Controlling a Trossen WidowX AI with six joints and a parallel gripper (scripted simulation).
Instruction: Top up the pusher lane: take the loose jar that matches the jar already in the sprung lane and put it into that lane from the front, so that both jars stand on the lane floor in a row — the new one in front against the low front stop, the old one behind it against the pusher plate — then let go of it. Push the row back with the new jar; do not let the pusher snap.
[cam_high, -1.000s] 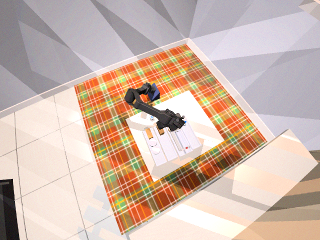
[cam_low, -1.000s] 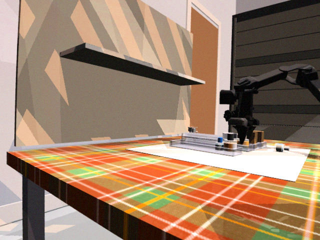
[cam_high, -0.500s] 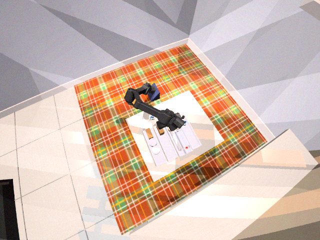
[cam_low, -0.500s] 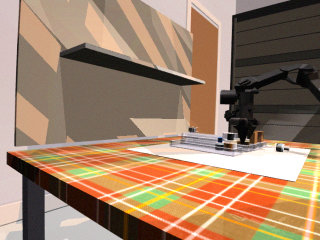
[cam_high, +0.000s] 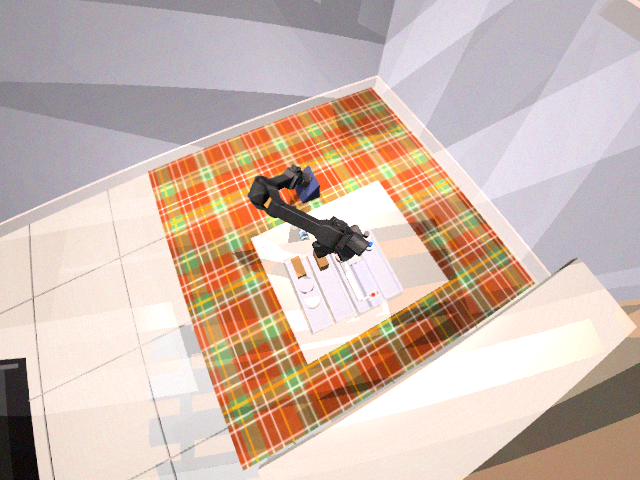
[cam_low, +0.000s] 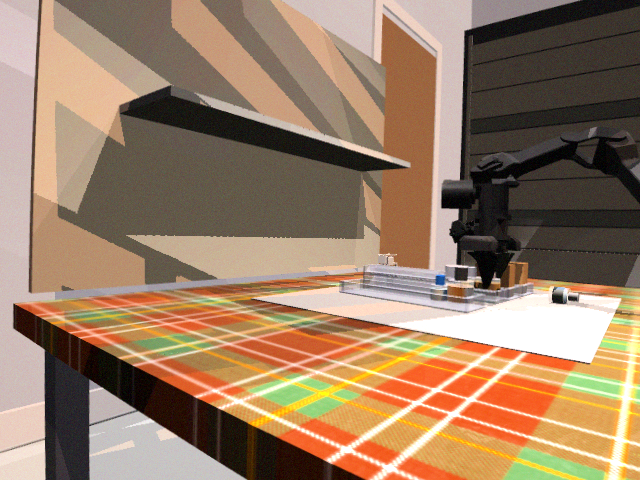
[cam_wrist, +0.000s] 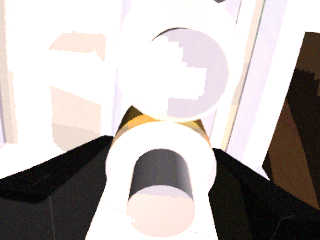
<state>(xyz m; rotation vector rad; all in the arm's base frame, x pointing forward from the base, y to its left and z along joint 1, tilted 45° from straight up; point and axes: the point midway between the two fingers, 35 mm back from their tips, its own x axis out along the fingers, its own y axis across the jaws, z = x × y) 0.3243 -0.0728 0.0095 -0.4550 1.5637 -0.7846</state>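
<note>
The small loose jar is 13 cm behind my gripper tip, 8 cm to the right of it and 1 cm below it. From my gripper tip the other things lie so: lane rack 15 cm ahead, 1 cm below.
</note>
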